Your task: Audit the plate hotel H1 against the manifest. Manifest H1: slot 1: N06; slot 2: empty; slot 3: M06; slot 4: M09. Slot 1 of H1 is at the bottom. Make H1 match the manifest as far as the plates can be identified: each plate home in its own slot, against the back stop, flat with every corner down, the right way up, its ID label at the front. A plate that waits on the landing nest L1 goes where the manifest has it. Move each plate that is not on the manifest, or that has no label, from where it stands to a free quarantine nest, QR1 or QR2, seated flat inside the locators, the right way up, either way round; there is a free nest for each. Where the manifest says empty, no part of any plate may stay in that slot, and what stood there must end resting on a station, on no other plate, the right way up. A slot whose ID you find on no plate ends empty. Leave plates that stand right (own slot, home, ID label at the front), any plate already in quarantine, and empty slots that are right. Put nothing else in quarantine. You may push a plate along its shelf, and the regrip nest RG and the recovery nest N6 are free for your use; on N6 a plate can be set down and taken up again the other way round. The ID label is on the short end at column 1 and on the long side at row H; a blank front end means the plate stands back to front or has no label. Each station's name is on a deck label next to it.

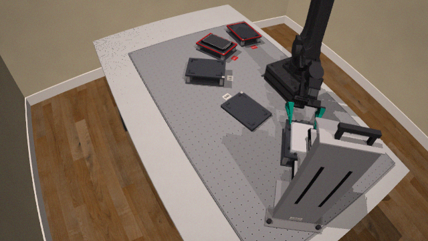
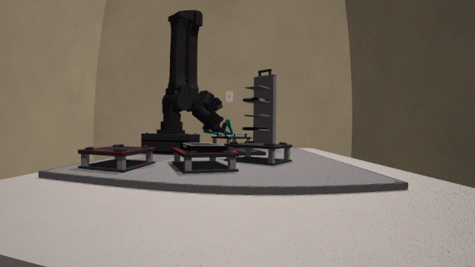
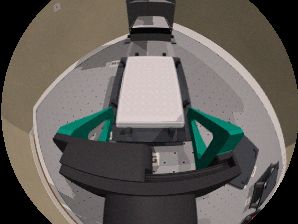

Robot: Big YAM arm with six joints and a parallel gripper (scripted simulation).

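Right now my hand is 40 mm to the right of the white plate, 30 mm short of it and 10 mm above it. Round my hand: H1 deck label: 210 mm to the left, 80 mm below, 50 mm ahead; then plate hotel H1: 240 mm to the left, 210 mm ahead, 130 mm above; then red-rimmed quarantine nest: 650 mm to the right, 190 mm behind, 40 mm below.
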